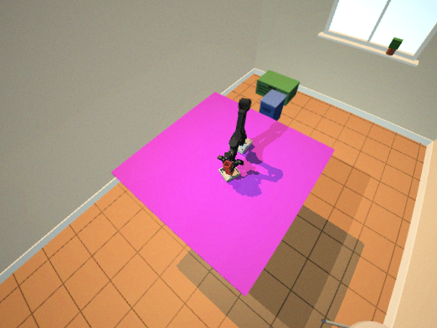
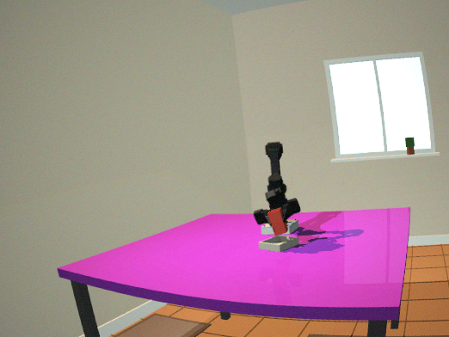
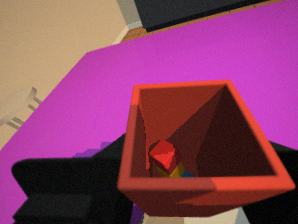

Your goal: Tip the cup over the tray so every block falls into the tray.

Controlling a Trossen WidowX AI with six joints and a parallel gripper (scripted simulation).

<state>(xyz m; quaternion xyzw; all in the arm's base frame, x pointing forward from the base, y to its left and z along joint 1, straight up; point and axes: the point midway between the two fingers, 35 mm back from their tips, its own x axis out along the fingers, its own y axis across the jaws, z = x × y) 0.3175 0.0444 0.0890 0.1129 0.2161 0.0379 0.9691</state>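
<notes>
Right now my gripper tip is 40 mm past the blue block and 30 mm above it. Round my gripper tip: red block 20 mm behind, 10 mm to the left; then red square cup 30 mm behind, 20 mm below.
</notes>
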